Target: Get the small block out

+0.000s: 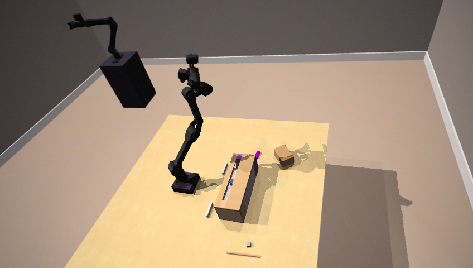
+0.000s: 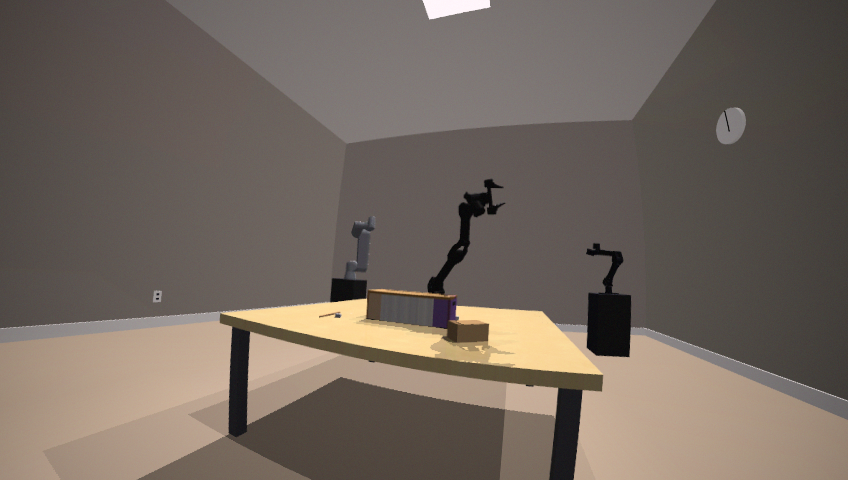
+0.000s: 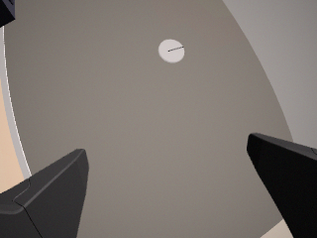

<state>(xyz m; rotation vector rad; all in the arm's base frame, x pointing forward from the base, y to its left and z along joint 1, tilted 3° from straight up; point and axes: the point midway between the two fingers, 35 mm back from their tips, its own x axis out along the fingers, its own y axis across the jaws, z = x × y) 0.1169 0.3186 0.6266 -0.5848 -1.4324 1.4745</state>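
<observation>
My gripper tip is 23 cm short of the long tan box, 39 cm to the left of it and 60 cm above it. Round my gripper tip: blue piece (25 cm ahead, 40 cm to the right, 58 cm below); brown carton (50 cm ahead, 11 cm to the right, 63 cm below); thin wooden stick (38 cm ahead, 76 cm to the right, 66 cm below).
</observation>
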